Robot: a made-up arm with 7 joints.
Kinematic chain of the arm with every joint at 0, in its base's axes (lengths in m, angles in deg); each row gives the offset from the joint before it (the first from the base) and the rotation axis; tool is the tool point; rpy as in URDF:
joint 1: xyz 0 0 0.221 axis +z
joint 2: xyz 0 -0.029 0.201 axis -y
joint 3: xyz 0 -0.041 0.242 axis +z
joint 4: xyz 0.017 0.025 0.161 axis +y
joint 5: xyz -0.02 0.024 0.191 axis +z
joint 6: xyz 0 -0.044 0.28 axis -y
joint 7: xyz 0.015 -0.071 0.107 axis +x
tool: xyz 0 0 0 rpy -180 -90 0
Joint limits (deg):
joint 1: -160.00..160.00
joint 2: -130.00..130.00
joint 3: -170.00..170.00
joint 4: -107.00..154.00
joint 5: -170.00..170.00
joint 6: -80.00..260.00
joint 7: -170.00..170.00
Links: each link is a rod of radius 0.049 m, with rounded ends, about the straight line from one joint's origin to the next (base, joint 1, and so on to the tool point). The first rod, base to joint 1, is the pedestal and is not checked.
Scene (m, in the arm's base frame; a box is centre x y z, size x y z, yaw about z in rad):
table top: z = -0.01
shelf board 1: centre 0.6 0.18 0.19 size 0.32 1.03 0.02 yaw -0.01
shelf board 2: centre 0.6 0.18 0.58 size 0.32 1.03 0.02 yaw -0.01
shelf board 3: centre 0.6 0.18 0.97 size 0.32 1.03 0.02 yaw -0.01
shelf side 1: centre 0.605 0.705 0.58 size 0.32 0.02 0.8 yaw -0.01
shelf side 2: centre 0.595 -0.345 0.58 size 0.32 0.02 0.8 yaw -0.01
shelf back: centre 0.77 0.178 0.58 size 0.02 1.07 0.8 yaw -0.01
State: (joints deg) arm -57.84 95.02 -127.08 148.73 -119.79 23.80 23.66
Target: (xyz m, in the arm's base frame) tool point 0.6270 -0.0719 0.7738
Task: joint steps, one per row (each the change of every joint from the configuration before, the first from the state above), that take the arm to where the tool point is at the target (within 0.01 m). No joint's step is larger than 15 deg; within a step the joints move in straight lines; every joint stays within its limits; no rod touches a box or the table.
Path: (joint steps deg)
1: 13.83 -6.89 14.87 -1.18 -2.06 2.53 0.00
2: 13.83 -6.88 14.87 -1.18 -2.05 2.54 0.00
3: 13.83 -6.89 14.87 -1.17 -2.06 2.53 0.00
4: 13.83 -6.89 14.87 -1.18 -2.05 2.54 0.00
5: 13.83 -6.88 14.87 -1.18 -2.06 2.53 0.00
6: 13.83 -6.89 14.87 -1.18 -2.05 2.53 0.00
7: 3.83 -11.94 -3.90 -8.10 1.96 -3.44 0.00
8: 3.83 -11.94 -3.91 -8.11 1.97 -3.44 0.00
9: 3.83 -11.95 -3.91 -8.11 1.96 -3.44 0.00
10: 3.83 -11.94 -3.90 -8.11 1.97 -3.44 0.00

